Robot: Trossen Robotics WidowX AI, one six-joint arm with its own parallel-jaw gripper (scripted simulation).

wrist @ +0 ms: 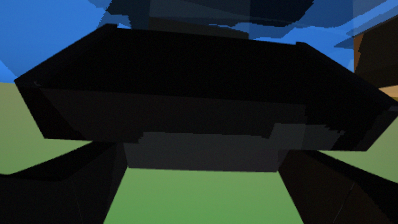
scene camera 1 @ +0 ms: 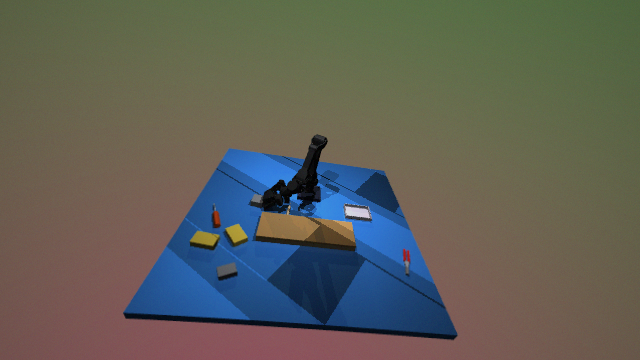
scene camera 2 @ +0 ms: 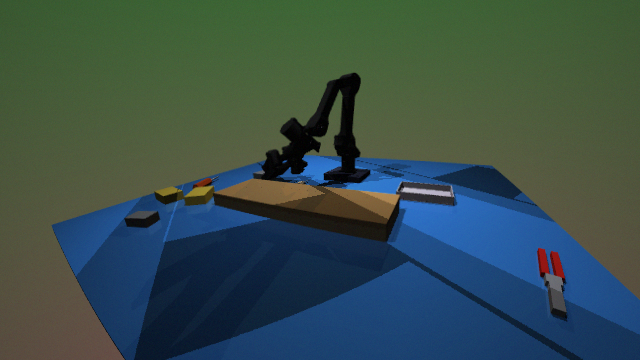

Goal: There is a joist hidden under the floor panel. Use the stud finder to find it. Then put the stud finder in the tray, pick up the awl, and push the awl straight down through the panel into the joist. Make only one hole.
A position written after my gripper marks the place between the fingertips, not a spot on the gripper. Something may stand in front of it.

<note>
I see my gripper [scene camera 2: 271, 163], a stud finder [wrist: 186, 102] and a grey block [wrist: 158, 24].
My gripper shows as well in the wrist view [wrist: 205, 138].
</note>
